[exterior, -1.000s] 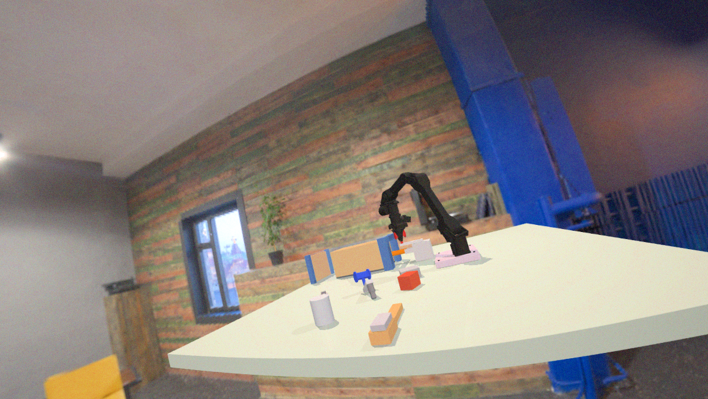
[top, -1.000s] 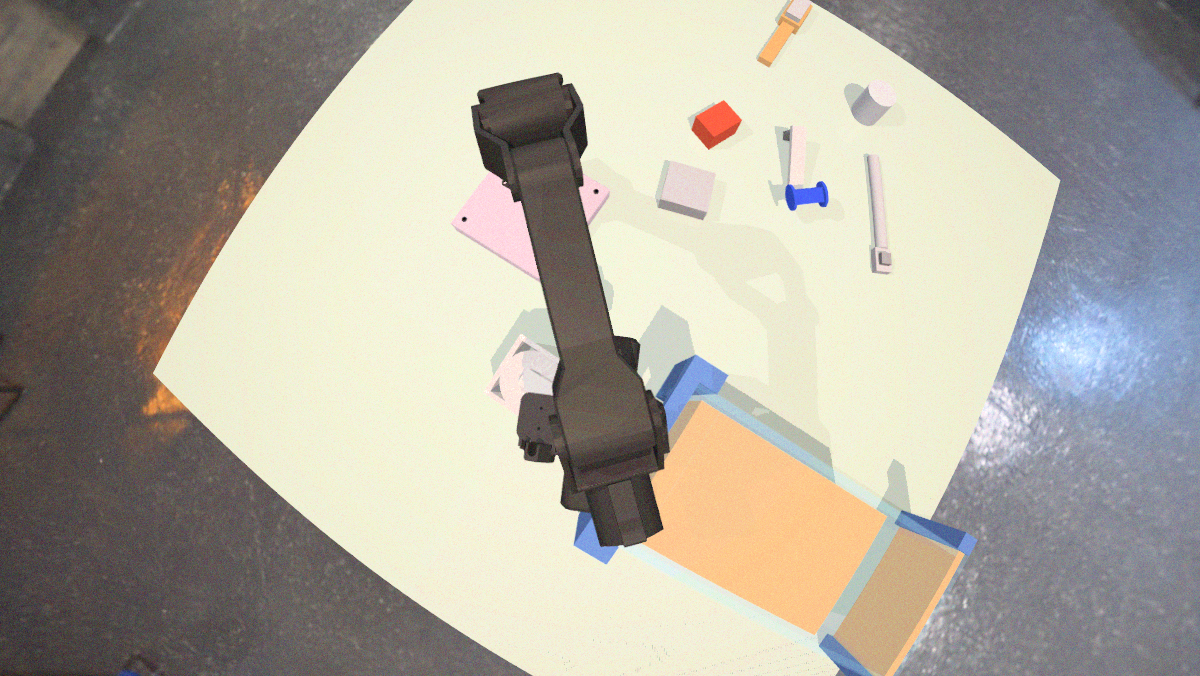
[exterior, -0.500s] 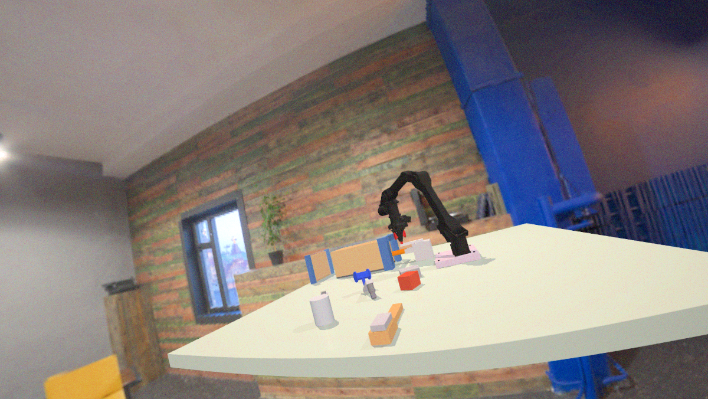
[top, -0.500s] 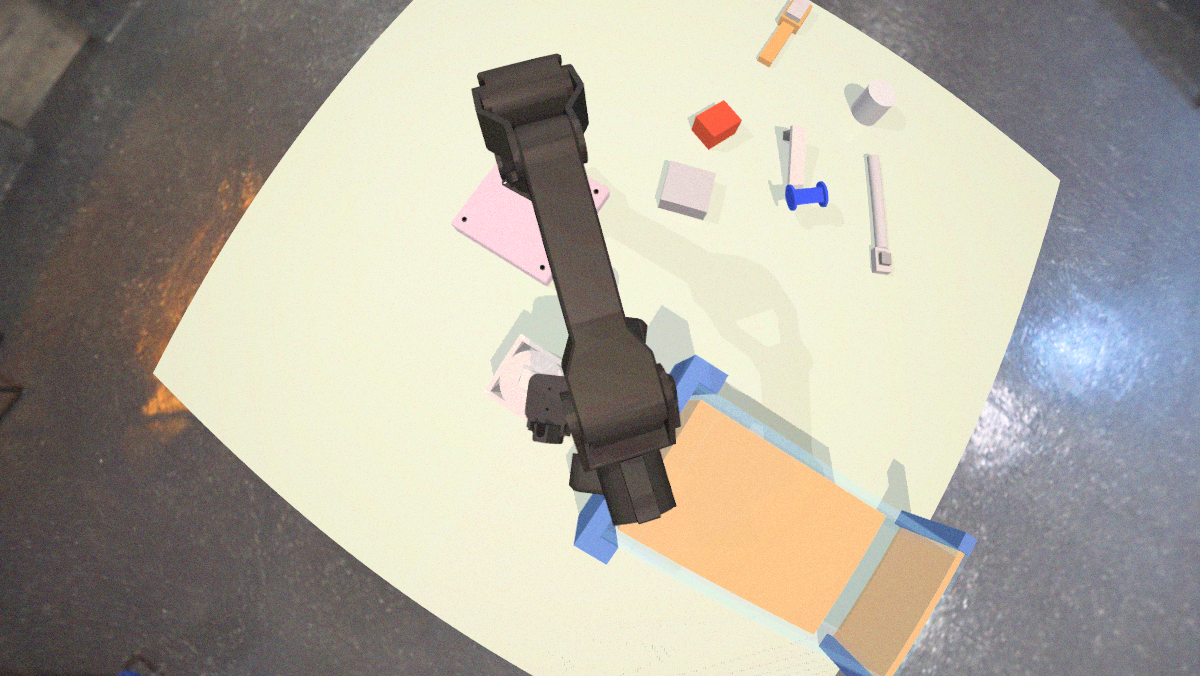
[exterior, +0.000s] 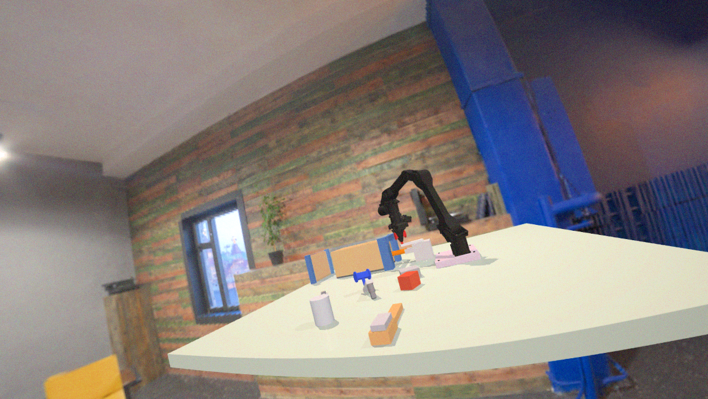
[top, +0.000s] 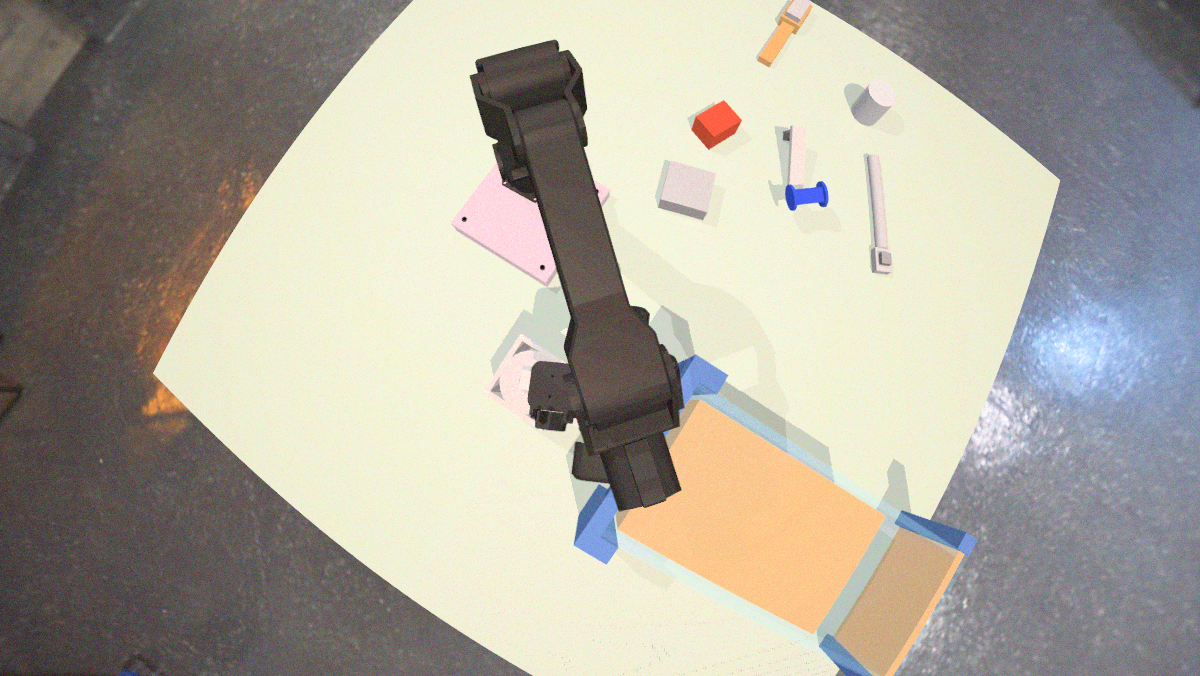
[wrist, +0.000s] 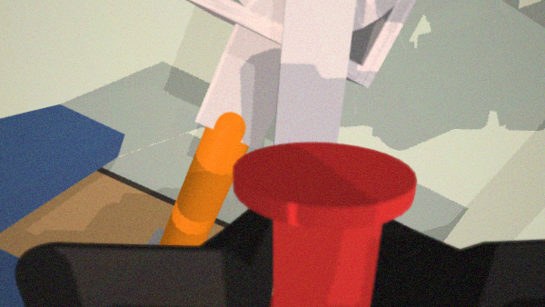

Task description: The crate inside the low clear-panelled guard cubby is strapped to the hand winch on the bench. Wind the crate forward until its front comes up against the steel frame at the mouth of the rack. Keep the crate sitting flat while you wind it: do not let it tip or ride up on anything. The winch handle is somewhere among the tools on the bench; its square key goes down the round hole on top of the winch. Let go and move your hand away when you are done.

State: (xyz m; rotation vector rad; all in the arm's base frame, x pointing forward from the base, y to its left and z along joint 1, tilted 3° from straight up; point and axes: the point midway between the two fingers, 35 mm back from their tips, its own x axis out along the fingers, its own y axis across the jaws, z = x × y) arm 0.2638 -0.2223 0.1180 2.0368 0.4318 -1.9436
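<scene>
My gripper tip is now 70 mm short of the blue steel frame, 40 mm to the left of it and 10 mm above it. Also, from my gripper tip: crank handle with red knob (40 mm behind, 10 mm to the right, 10 mm below); then clear-panelled guard cubby (310 mm ahead, 50 mm to the right); then grey winch (110 mm behind, 40 mm to the right, 80 mm below).
</scene>
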